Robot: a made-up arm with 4 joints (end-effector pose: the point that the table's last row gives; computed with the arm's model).
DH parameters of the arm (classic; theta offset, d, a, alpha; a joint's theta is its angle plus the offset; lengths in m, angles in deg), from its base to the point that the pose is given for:
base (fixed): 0 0.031 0 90
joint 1: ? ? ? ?
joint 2: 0 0.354 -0.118 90
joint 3: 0 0.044 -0.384 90
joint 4: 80.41 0 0.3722 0
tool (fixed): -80.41 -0.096 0 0
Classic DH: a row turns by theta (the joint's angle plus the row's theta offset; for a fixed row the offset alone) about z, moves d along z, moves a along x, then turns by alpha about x.
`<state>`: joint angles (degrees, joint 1 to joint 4).
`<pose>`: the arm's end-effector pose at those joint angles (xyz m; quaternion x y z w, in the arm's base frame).
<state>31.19 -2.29 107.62 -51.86</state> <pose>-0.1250 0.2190 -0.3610 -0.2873 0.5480 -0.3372 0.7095</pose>
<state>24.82 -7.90 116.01 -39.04</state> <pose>-0.1861 0.2705 -0.2950 -0.2993 0.6501 -0.2115 0.6657</pose>
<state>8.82 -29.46 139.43 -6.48</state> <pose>-0.2595 0.3709 -0.1088 -0.2938 0.8635 0.0466 0.4073</pose>
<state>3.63 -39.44 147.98 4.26</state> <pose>-0.2679 0.4061 -0.0735 -0.2936 0.9077 0.0934 0.2849</pose>
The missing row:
joint 1: 0 -0.005 -0.109 90
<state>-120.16 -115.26 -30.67 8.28</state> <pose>-0.3833 -0.5271 0.6216 0.8425 0.3169 0.2396 0.3639</pose>
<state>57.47 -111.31 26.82 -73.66</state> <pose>0.2967 -0.1891 -0.3094 -0.3541 -0.4515 0.1638 0.8025</pose>
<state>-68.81 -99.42 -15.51 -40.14</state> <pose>-0.5710 -0.2277 0.1945 0.3814 0.4481 0.3328 0.7369</pose>
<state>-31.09 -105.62 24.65 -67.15</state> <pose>-0.3822 -0.2011 -0.2432 -0.1190 0.2602 0.3672 0.8851</pose>
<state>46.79 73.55 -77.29 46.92</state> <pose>0.8248 0.2533 -0.5076 -0.4261 -0.5863 -0.3803 0.5745</pose>
